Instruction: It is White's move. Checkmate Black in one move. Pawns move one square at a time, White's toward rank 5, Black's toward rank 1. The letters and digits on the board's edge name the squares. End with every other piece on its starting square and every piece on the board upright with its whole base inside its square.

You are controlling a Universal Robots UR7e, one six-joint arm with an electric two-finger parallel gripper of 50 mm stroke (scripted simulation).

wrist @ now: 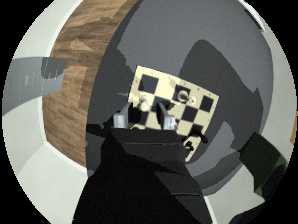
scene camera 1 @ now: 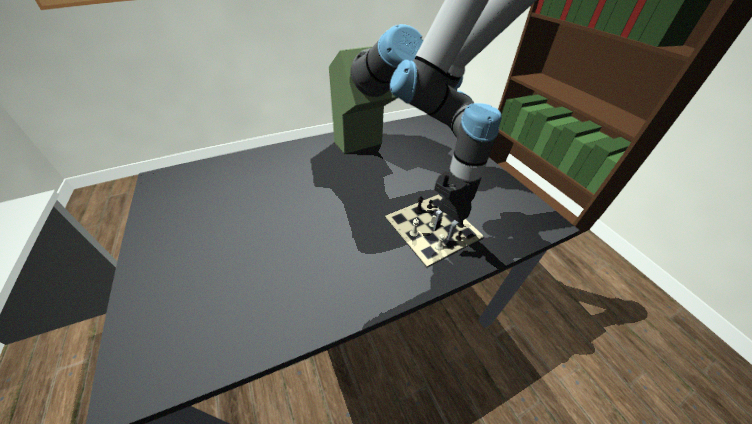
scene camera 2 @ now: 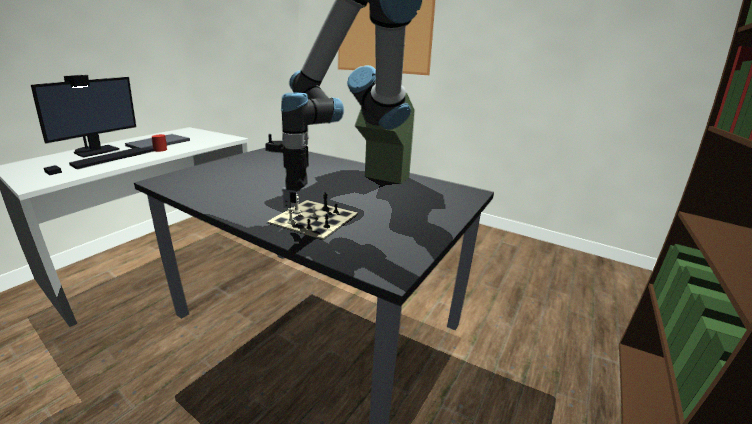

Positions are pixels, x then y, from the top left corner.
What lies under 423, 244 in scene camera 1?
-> A chessboard.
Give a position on a chessboard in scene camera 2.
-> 336, 220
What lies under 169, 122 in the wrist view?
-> My gripper.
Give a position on a chessboard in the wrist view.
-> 160, 87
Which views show my gripper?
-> The wrist view, scene camera 1 and scene camera 2: all of them.
